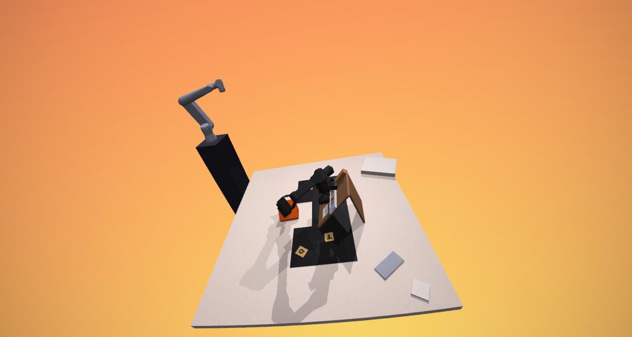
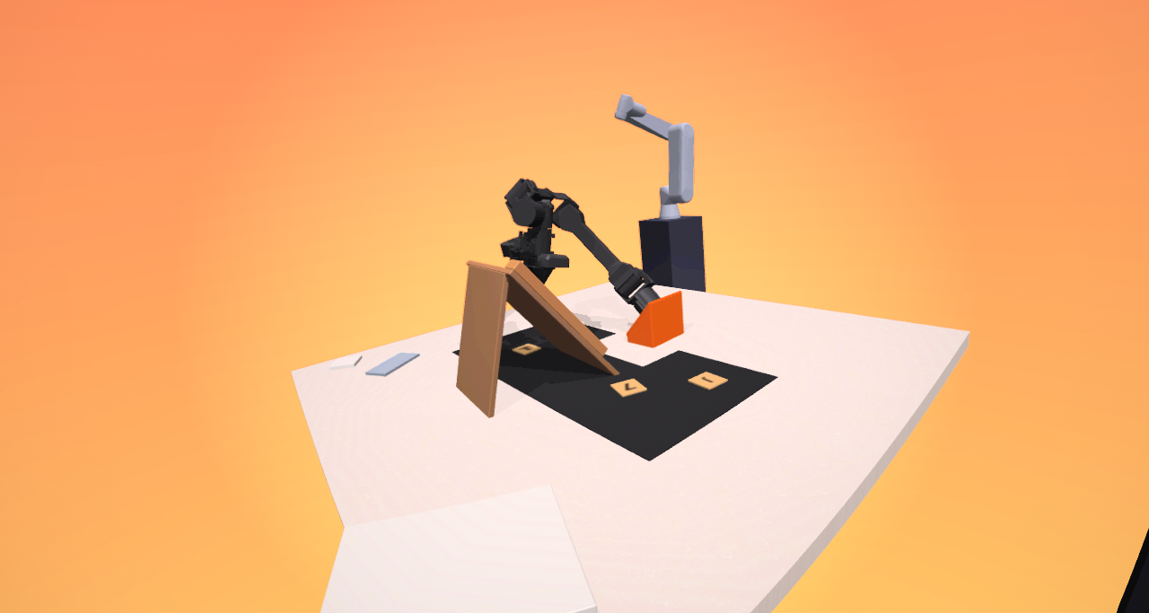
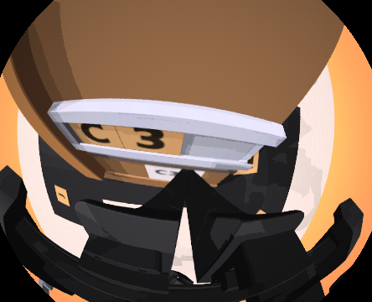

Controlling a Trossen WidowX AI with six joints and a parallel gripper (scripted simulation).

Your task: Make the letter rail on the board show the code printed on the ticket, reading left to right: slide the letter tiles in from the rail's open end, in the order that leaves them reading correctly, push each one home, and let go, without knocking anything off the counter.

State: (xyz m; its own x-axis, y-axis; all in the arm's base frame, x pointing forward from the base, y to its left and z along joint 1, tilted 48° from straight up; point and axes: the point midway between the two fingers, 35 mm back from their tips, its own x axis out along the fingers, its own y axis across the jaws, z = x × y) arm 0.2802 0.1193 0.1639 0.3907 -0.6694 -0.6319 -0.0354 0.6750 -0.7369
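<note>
The white ticket is 10 cm below my gripper tip, 4 cm behind it and 1 cm to the left of it. From my gripper tip the other things lie so: black mat (18 cm below, 12 cm behind, 6 cm to the left); then grey slab (32 cm to the right, 31 cm ahead, 18 cm below); then white square (44 cm to the right, 44 cm ahead, 18 cm below).
</note>
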